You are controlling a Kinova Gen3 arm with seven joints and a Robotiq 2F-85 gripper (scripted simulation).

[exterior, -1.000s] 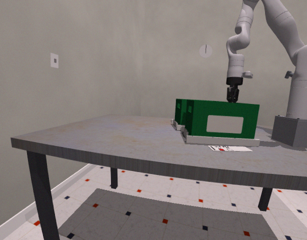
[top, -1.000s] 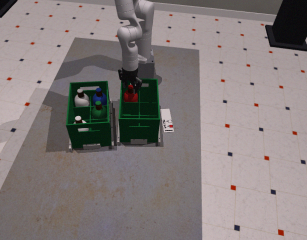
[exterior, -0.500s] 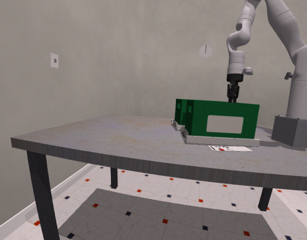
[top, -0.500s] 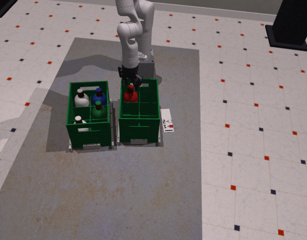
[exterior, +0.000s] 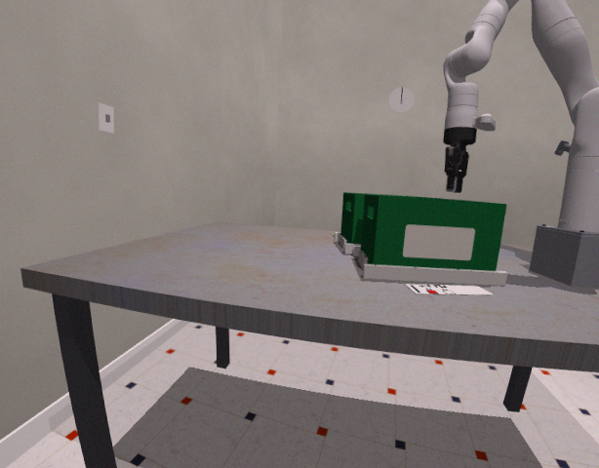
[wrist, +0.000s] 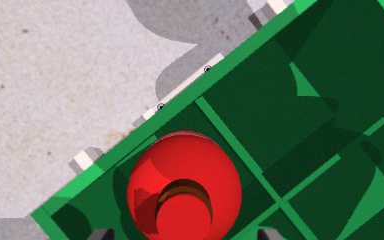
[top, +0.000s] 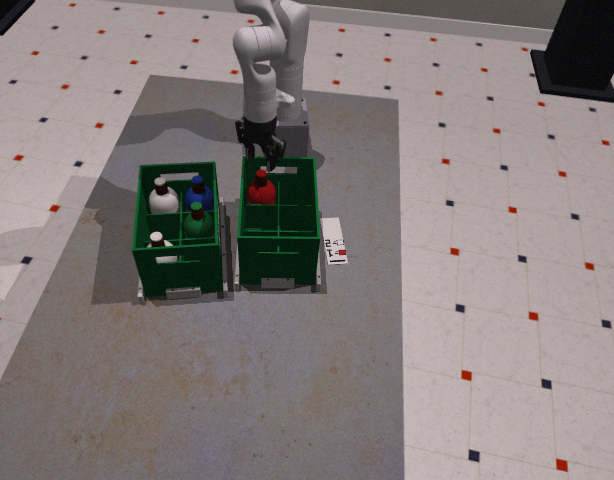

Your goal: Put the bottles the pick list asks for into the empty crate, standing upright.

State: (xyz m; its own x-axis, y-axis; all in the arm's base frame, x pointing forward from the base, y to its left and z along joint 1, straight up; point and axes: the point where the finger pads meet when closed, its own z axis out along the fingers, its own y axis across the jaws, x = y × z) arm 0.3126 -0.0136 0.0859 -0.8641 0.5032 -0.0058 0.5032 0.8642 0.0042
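Right now my hand is 120 mm above the red-label bottle. Also, from my hand: green bottle (130 mm ahead, 130 mm to the right, 120 mm below); blue bottle (50 mm ahead, 150 mm to the right, 120 mm below); pick list (50 mm ahead, 200 mm to the left, 210 mm below).
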